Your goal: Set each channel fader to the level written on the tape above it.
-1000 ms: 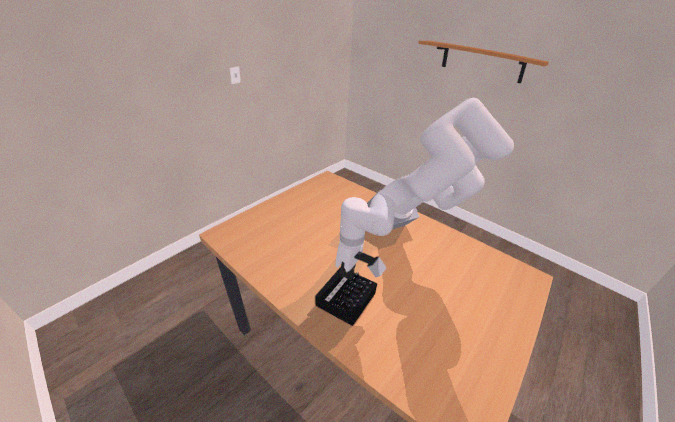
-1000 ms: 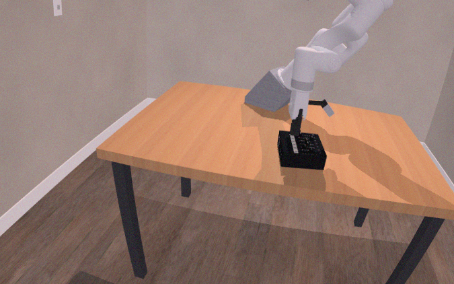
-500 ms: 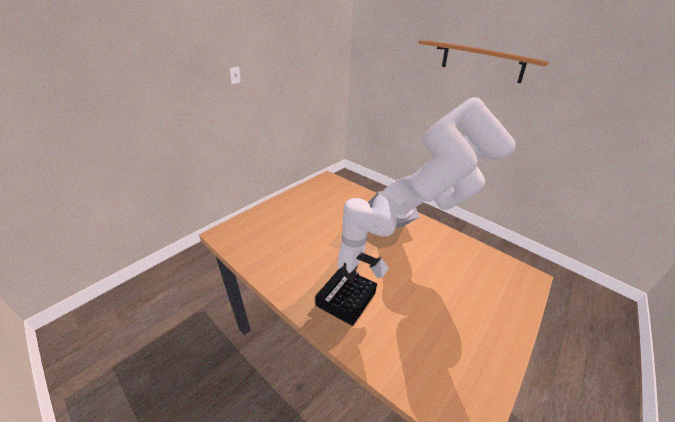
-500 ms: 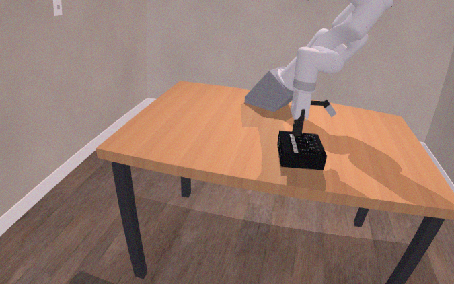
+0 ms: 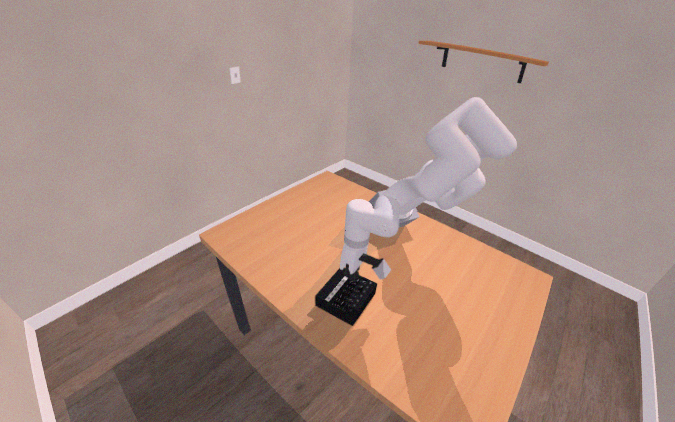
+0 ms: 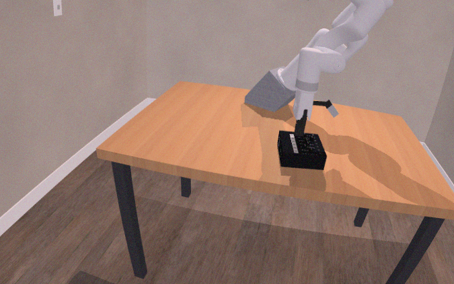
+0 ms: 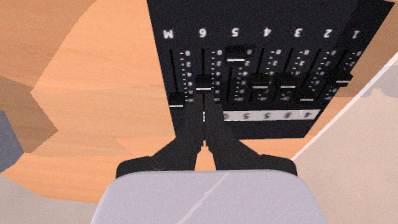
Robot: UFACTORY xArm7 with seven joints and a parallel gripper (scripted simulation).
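Right now my hand is 2 cm past the master fader cap and 1 cm above it. From my hand the other things lie so: fader 5 cap (5 cm to the left, 2 cm ahead, 1 cm below); then channel 6 fader cap (2 cm to the left, 1 cm below); then fader 4 cap (4 cm ahead, 3 cm to the left, 1 cm below).
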